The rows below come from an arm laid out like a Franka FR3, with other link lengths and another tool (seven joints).
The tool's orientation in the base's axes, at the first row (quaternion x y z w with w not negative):
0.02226, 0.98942, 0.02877, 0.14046
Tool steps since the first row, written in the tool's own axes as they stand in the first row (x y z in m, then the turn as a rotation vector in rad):
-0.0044, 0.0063, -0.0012, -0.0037, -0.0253, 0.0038
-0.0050, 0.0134, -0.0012, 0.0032, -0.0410, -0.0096
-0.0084, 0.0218, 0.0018, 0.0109, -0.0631, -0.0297
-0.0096, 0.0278, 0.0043, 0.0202, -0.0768, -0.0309
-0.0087, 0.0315, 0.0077, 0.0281, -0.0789, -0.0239
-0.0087, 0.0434, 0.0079, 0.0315, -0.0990, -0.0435
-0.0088, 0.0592, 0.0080, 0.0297, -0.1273, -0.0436
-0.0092, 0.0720, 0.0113, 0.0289, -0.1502, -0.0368
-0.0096, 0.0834, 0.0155, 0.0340, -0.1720, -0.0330
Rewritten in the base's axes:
0.0041, 0.0060, 0.0028, 0.0037, -0.0252, -0.0042
0.0049, 0.0130, 0.0034, -0.0072, -0.0412, 0.0057
0.0093, 0.0214, 0.0020, -0.0210, -0.0639, 0.0215
0.0114, 0.0274, 0.0003, -0.0308, -0.0771, 0.0192
0.0116, 0.0314, -0.0030, -0.0365, -0.0784, 0.0102
0.0121, 0.0432, -0.0024, -0.0459, -0.0993, 0.0267
0.0128, 0.0590, -0.0015, -0.0453, -0.1276, 0.0255
0.0146, 0.0719, -0.0037, -0.0434, -0.1502, 0.0178
0.0165, 0.0835, -0.0069, -0.0480, -0.1714, 0.0114

